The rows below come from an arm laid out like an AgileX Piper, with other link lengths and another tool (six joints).
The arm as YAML. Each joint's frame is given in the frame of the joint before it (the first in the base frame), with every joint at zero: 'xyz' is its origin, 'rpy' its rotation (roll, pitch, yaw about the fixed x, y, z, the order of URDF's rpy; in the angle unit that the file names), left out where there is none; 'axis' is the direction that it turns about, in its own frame. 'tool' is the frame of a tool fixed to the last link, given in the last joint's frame.
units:
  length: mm
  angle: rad
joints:
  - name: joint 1
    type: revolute
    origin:
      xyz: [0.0, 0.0, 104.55]
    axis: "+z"
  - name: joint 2
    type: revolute
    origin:
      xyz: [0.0, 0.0, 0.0]
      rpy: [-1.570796, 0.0, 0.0]
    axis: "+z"
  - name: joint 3
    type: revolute
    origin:
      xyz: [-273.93, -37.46, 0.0]
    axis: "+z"
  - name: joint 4
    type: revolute
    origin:
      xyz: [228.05, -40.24, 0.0]
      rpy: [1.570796, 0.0, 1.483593]
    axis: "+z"
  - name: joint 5
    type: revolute
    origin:
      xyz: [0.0, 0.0, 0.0]
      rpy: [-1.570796, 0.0, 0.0]
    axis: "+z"
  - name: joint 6
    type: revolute
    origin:
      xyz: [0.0, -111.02, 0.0]
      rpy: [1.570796, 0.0, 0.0]
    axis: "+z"
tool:
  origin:
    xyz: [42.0, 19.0, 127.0]
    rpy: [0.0, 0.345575, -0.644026]
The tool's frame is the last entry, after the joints.
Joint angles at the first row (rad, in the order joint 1, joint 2, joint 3, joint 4, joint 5, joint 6):
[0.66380 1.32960 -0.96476 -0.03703 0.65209 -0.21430]
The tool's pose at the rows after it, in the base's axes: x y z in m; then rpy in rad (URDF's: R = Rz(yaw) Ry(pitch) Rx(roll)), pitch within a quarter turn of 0, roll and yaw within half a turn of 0:
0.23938 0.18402 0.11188 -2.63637 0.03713 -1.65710
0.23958 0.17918 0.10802 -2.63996 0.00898 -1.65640
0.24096 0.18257 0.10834 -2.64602 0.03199 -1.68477
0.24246 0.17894 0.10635 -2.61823 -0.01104 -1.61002
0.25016 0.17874 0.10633 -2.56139 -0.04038 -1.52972
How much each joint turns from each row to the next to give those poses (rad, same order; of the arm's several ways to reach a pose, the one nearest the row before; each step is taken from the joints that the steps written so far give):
[0.00000 0.00741 0.01161 -0.02982 -0.00206 -0.00292]
[-0.00002 0.00879 -0.00001 -0.02223 0.01335 0.00587]
[0.00002 0.00347 0.00002 -0.00003 -0.01313 0.03587]
[-0.00003 0.00251 0.00428 0.00196 -0.00315 -0.09150]
[-0.00233 0.00000 0.01497 -0.00204 -0.04704 -0.09821]

